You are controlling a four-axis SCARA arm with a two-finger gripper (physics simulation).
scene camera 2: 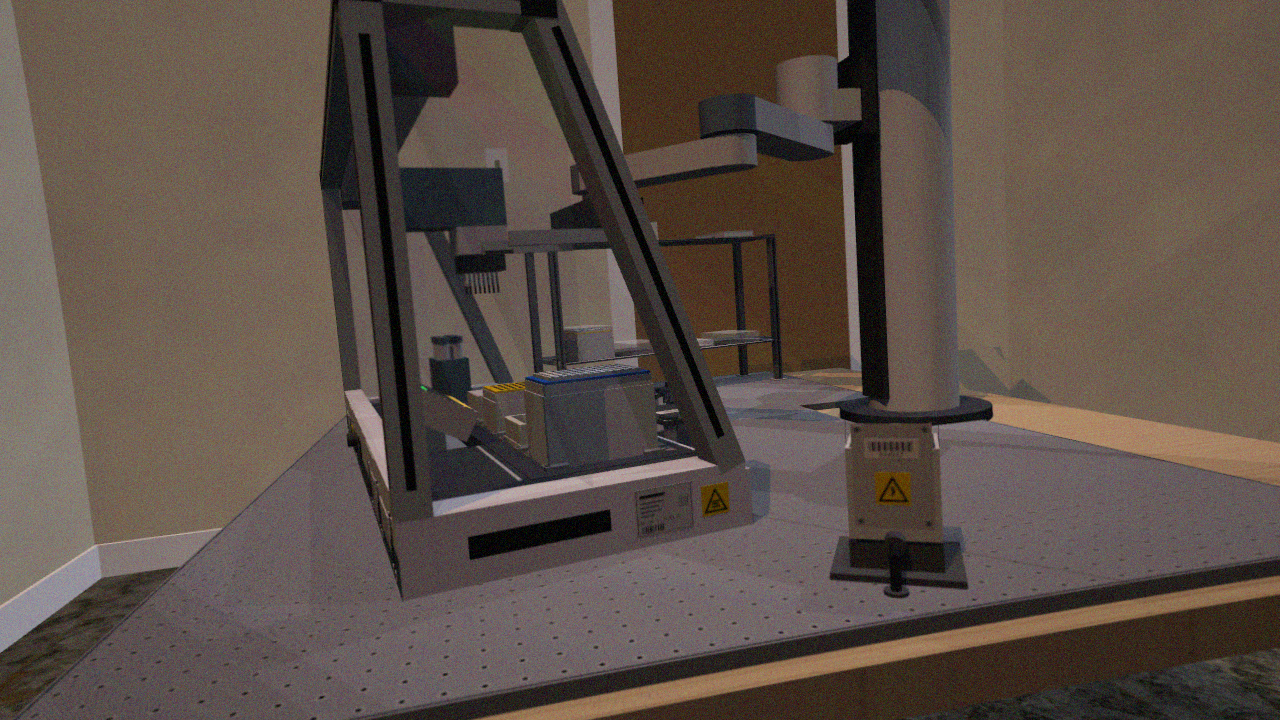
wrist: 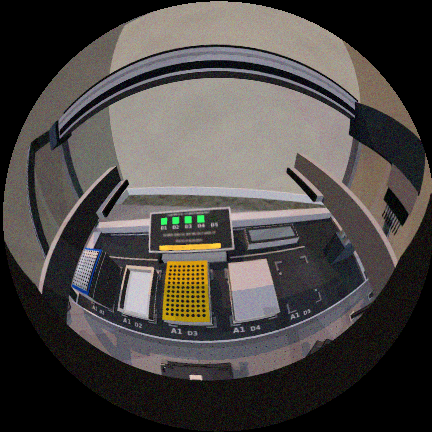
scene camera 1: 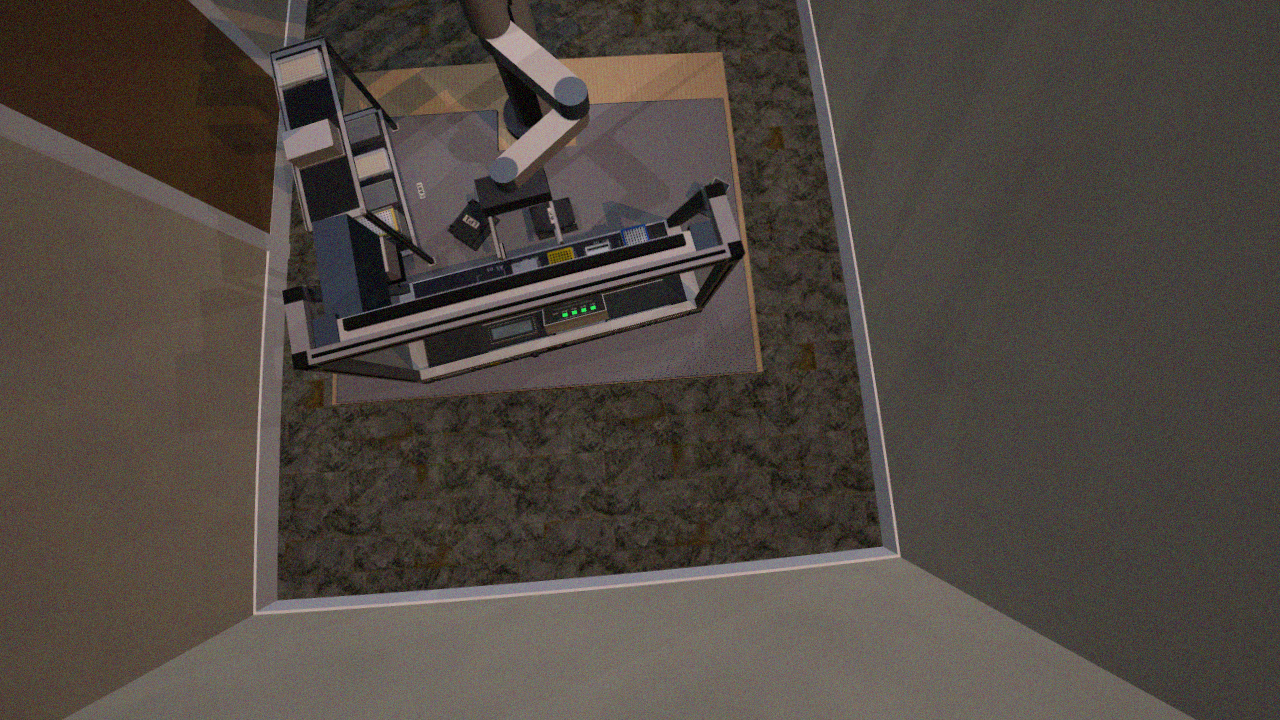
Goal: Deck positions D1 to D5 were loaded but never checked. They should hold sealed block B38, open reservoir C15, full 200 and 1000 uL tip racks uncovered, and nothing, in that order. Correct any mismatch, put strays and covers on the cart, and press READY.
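Frame: origin at the arm's base, x ahead, y right, z down, level; centimetres.
Seen in the pictures: gripper, fingertip midpoint: point(scene camera 2: 494, 243) point(wrist: 205, 160) point(scene camera 1: 531, 251); arm's base, origin of the base link: point(scene camera 2: 913, 415) point(scene camera 1: 537, 115).
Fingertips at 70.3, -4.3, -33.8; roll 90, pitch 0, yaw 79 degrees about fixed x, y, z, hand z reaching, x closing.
Observation:
Offsets run from my fingertips to a thing's top centre, as dx, dy, dz. "*": to the spot under its first point.
My gripper point(scene camera 1: 530, 249) point(scene camera 2: 483, 240) point(wrist: 205, 160) is open and empty, its fingers spread wide above the deck. In the wrist view, a blue-edged rack with pale tips @[-7.8, -29.4, +17.0] point(wrist: 86, 270) point(scene camera 1: 633, 235) point(scene camera 2: 590, 373) stands at D1. A shallow open reservoir @[-5.5, -17.2, +23.6] point(wrist: 138, 292) is at D2. A yellow rack @[-3.2, -5.0, +20.7] point(wrist: 186, 292) point(scene camera 1: 560, 257) point(scene camera 2: 503, 388) with dark holes is at D3. A pale, flat-topped item @[-0.9, +7.2, +22.5] point(wrist: 252, 290) point(scene camera 1: 526, 265) is at D4; its label does not show. D5 shows bare deck with corner brackets. The status panel point(wrist: 191, 230) point(scene camera 1: 575, 313) has green lamps D1 to D4; D5 is dark.
A two-level shelf unit point(scene camera 1: 402, 238) point(scene camera 2: 776, 308) holds pale items and a white box @[-32.5, +56.0, -6.7] point(scene camera 1: 311, 143). The deck's frame and a pipetting head point(scene camera 2: 454, 198) stand around the deck. A black box @[-24.9, +27.3, +26.5] point(scene camera 1: 469, 223) lies behind it. A grey display @[* +14.3, +13.2, +24.5] point(wrist: 272, 235) is right of the panel.

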